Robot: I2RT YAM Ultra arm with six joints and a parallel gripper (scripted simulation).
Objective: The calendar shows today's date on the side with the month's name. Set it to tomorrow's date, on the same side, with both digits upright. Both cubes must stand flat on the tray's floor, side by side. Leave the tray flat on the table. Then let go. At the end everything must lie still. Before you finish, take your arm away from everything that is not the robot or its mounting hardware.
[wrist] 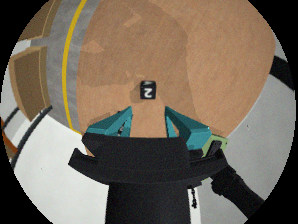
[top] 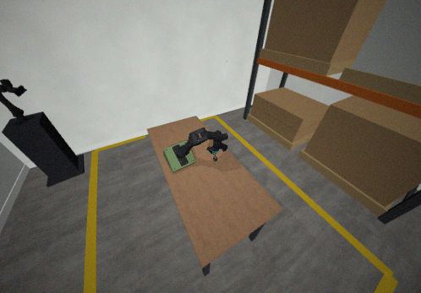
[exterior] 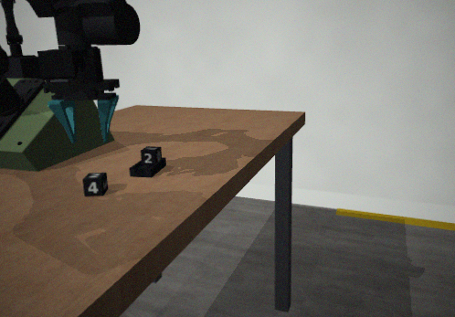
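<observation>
Right now my hand is 8 cm above the black cube. Round my hand: black tray 13 cm to the left, 9 cm below, 3 cm ahead.
</observation>
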